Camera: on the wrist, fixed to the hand. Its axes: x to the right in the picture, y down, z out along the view.
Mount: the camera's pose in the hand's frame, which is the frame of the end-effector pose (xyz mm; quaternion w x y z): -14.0 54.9 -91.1 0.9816 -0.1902 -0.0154 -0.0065
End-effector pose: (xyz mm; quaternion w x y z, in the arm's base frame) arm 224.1 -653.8 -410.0 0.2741 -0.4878 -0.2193 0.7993
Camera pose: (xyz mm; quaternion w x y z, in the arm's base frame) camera 299.0 -696.7 -473.7 0.1781 -0.5172 -0.3747 0.7486
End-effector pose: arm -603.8 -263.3 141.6 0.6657 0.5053 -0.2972 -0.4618
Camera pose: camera -513.5 -210.8 166.1 0.7420 0.3642 -0.2109 -0.5219
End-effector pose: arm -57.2 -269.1 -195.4 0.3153 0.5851 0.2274 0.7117
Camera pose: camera -154.5 -313.3 -186.3 0.4289 0.5239 0.0868 0.7308
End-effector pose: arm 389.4 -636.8 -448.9 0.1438 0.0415 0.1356 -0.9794
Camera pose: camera 422.7 -658.3 -548.6 0.1448 -0.0026 0.3174 -0.9372
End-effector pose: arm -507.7 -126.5 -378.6 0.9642 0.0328 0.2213 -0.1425
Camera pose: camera -541.9 -58.8 -454.5 0.9552 -0.1548 0.2297 -0.1046
